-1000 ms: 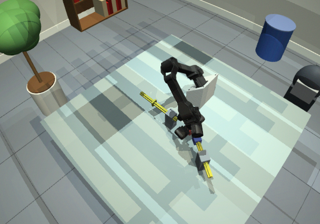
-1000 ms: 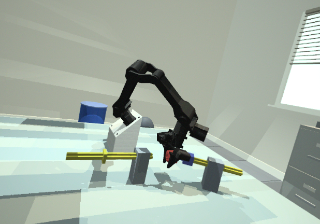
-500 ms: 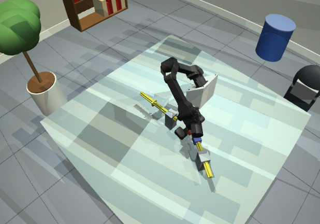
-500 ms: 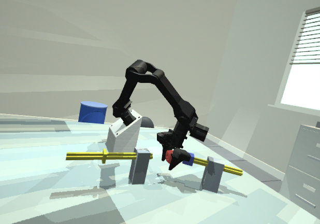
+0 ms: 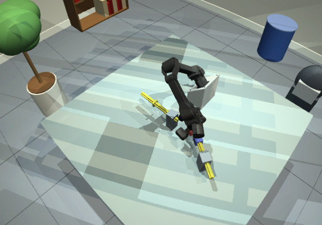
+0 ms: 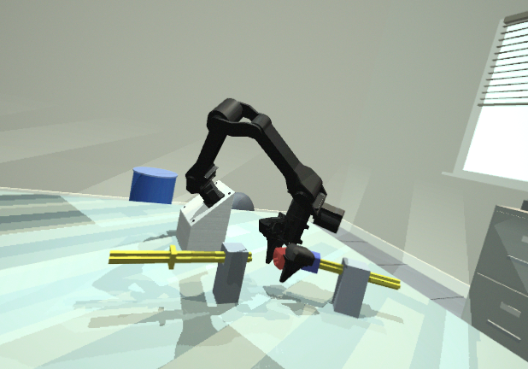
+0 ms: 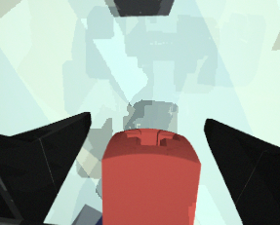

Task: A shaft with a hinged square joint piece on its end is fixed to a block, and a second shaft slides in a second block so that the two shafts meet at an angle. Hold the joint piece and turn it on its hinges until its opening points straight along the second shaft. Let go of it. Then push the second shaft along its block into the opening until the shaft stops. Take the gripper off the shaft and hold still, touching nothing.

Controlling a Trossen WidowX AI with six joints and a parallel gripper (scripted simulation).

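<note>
The red joint piece is 20 mm to the left of my gripper tip and 40 mm above it.
</note>
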